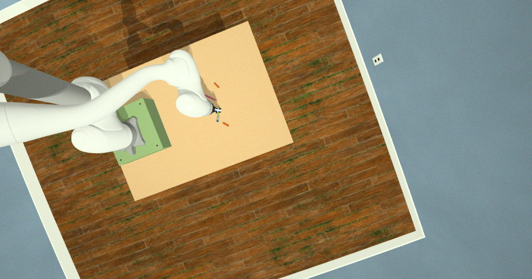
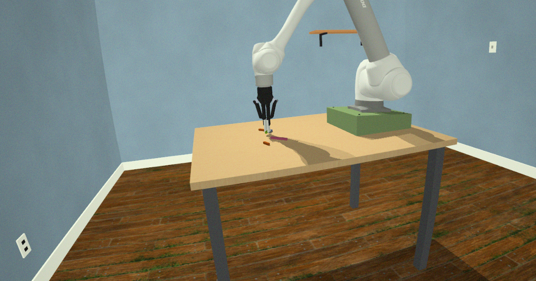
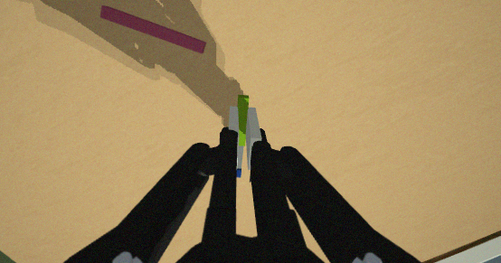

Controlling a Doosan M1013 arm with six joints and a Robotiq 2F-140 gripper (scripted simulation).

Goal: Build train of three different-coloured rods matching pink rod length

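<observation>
Right now the lime rod is 3 cm below my hand. Round my hand: blue rod (6 cm to the right, 4 cm below, 3 cm behind); then grey rod (4 cm to the right, 4 cm below, 2 cm behind); then pink rod (11 cm to the left, 4 cm below, 4 cm behind).
</observation>
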